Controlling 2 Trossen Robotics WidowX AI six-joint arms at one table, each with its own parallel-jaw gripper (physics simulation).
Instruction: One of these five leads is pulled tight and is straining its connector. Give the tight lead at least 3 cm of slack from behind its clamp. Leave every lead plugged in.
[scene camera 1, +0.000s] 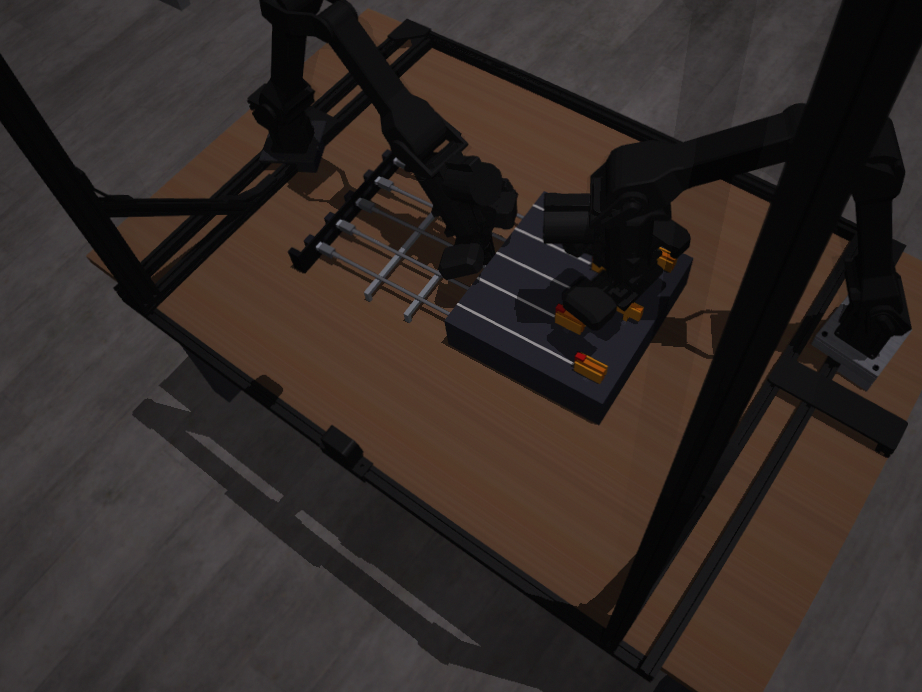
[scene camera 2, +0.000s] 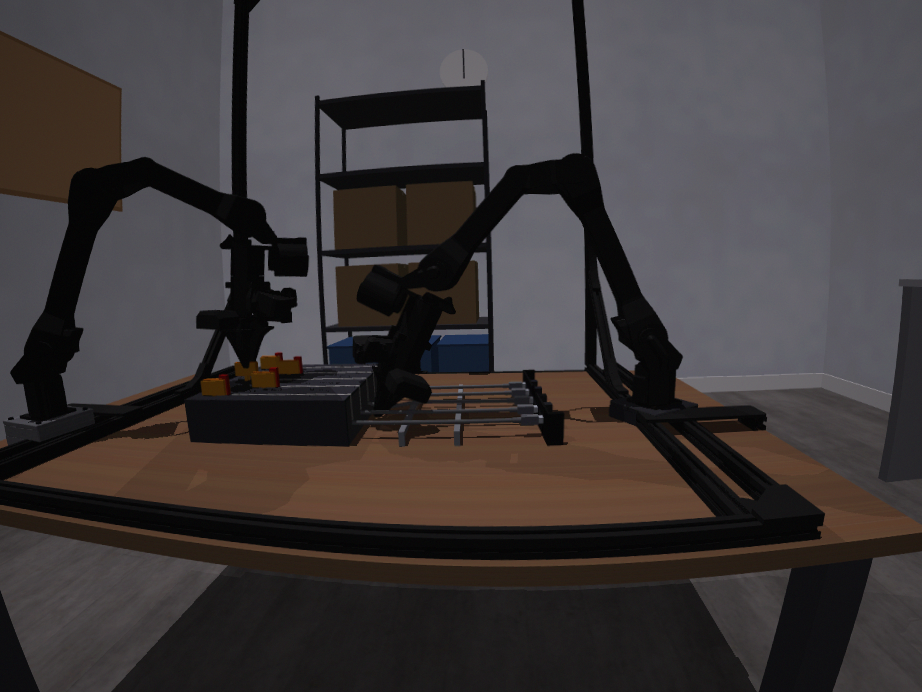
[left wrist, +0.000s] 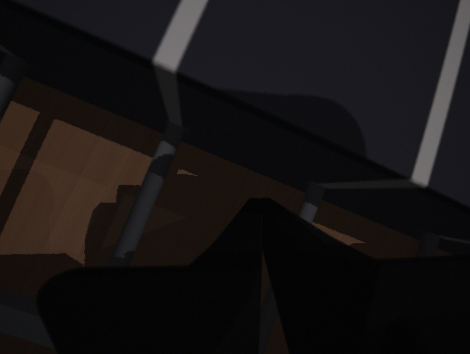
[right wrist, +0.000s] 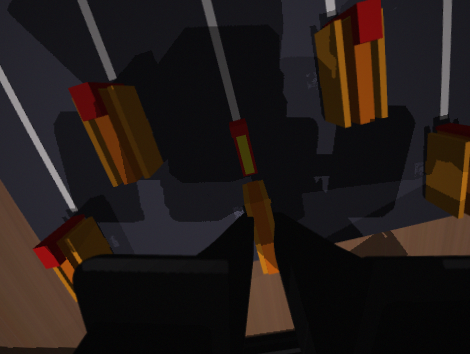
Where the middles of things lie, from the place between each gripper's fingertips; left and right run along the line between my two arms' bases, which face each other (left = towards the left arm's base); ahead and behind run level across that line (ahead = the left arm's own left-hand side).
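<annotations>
My right gripper is 1 cm above the orange connector (right wrist: 257, 203). Counted from my right hand, the red-tipped plug (right wrist: 239, 131) is 2 cm below it and 3 cm to the left of it. Going by its middle, the red-tipped plug is nearer to my right gripper than to my left gripper.
As for my left gripper, it is 7 cm below the red-tipped plug, 19 cm to the left of it and 3 cm past it. The orange connector is 7 cm above my left hand, 23 cm to the right of it and 4 cm behind it.
</annotations>
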